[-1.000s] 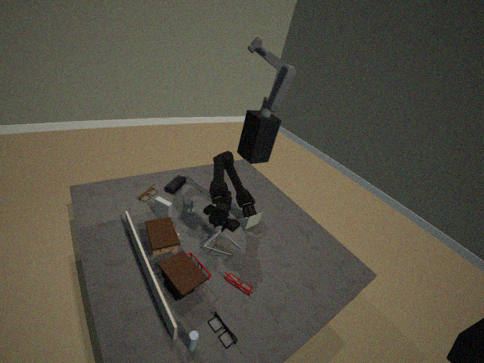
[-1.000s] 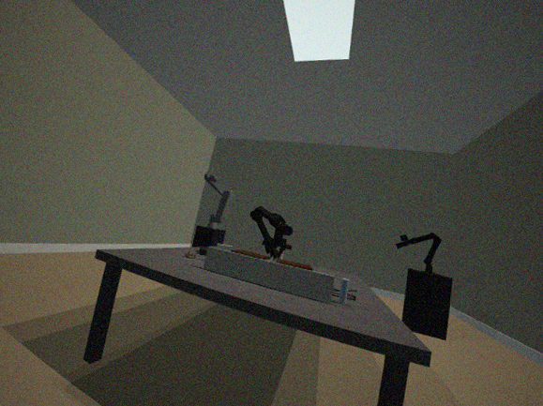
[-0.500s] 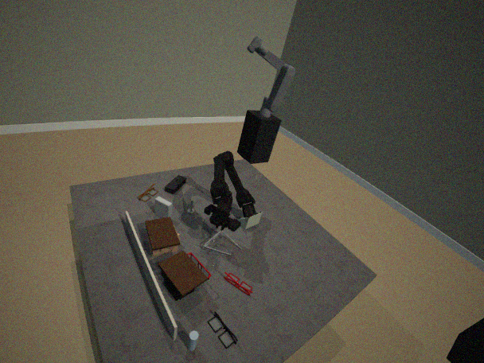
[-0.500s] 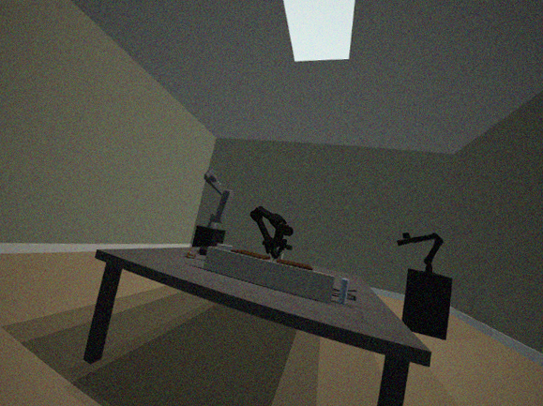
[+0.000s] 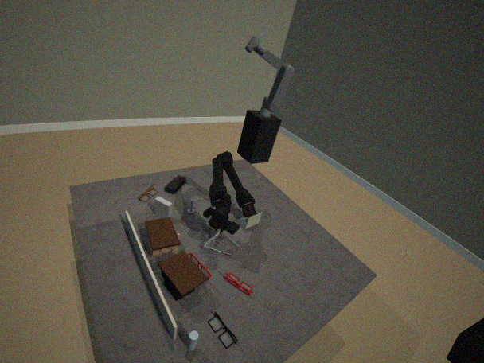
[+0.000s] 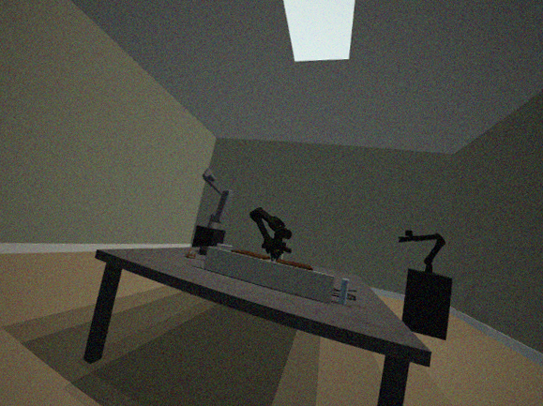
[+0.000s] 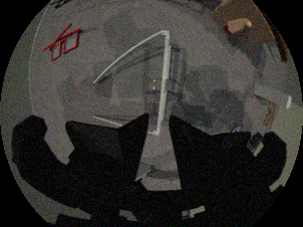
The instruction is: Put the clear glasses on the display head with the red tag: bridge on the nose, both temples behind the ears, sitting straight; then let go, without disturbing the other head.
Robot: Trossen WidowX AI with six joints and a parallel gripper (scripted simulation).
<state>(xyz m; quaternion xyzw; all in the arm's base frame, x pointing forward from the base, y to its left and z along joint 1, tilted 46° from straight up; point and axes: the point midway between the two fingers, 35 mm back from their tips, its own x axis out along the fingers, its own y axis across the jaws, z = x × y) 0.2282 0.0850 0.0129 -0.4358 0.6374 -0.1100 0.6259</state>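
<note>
Right now the stand is 5 cm ahead of my gripper tip, 24 cm to the right of it and 3 cm below it. Also, from my gripper tip: pale rail: 38 cm ahead, 8 cm to the left; then white block: 21 cm ahead, 25 cm to the right; then brown-topped head: 25 cm ahead, 4 cm to the right.
</note>
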